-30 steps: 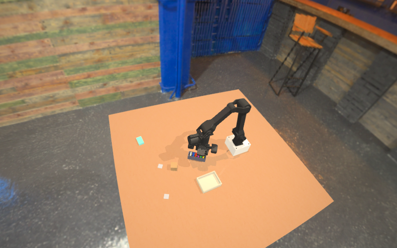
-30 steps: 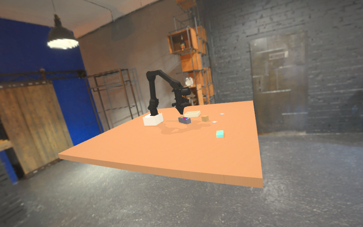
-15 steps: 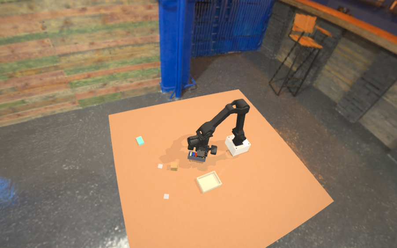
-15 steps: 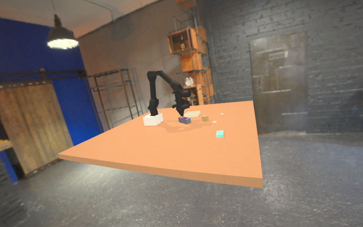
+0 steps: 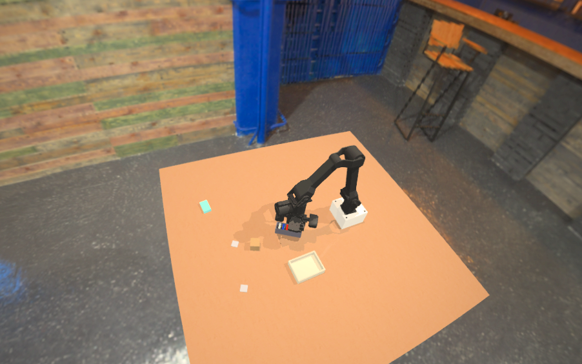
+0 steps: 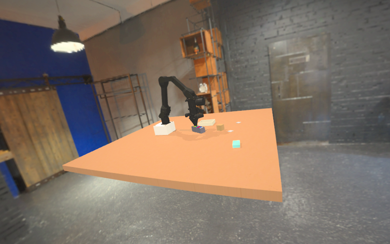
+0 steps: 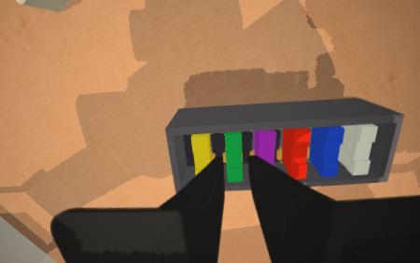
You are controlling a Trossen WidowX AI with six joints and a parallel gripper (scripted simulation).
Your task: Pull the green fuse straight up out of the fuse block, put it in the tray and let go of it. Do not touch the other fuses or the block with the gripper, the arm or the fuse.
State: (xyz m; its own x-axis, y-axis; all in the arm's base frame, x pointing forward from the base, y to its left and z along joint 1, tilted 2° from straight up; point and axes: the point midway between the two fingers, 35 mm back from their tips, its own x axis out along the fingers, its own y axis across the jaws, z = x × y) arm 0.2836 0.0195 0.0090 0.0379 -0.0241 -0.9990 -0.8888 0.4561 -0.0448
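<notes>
Now: the green fuse 20 mm below my gripper tip. The rest, counted from my gripper tip: cream tray (190 mm to the left, 40 mm below); then tan cube (200 mm ahead, 30 mm to the left, 20 mm below); then teal block (390 mm ahead, 250 mm to the right, 40 mm below).
</notes>
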